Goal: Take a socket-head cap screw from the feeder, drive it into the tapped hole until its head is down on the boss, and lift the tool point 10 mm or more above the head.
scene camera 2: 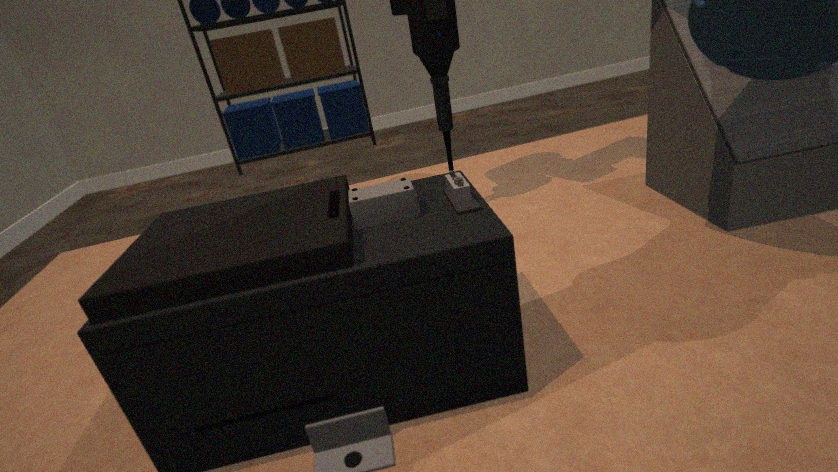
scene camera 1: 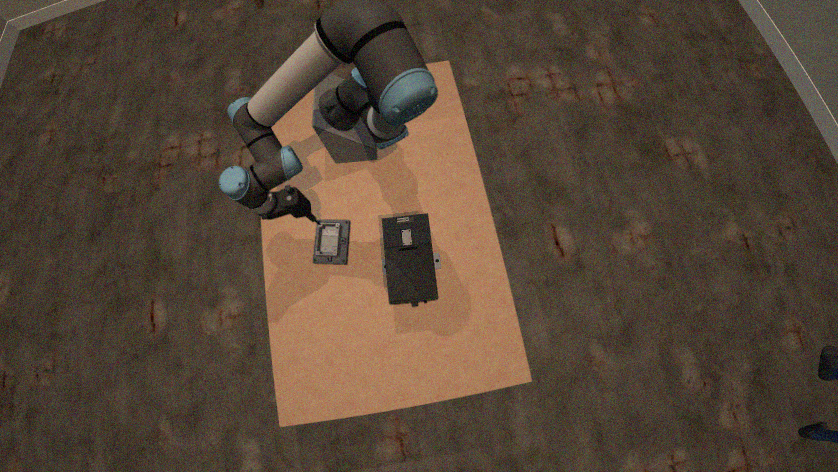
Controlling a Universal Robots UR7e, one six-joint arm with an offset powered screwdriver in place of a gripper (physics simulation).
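Observation:
My screwdriver (scene camera 1: 319,222) (scene camera 2: 451,168) points down. In scene camera 1 its tip is at the upper left corner of the light rectangular workpiece (scene camera 1: 329,241), which sits on a dark plate (scene camera 1: 343,258). In scene camera 2 the bit stands behind the feeder, its lowest end close to the feeder's far edge in the picture. Whether a screw is on the bit is too small to tell. The tapped hole and boss cannot be made out. The black box-shaped feeder (scene camera 1: 410,269) (scene camera 2: 304,351) stands to the right of the plate in scene camera 1. A small light block (scene camera 1: 402,219) (scene camera 2: 458,182) is at its end, with a small metallic piece on top.
A light block (scene camera 1: 406,237) (scene camera 2: 381,190) with dark holes is on top of the feeder. A bracket (scene camera 1: 437,260) (scene camera 2: 351,442) projects from its side. The robot's pedestal (scene camera 1: 351,146) (scene camera 2: 680,134) stands on the tan table top (scene camera 1: 398,375). A shelf rack (scene camera 2: 281,85) stands by the wall.

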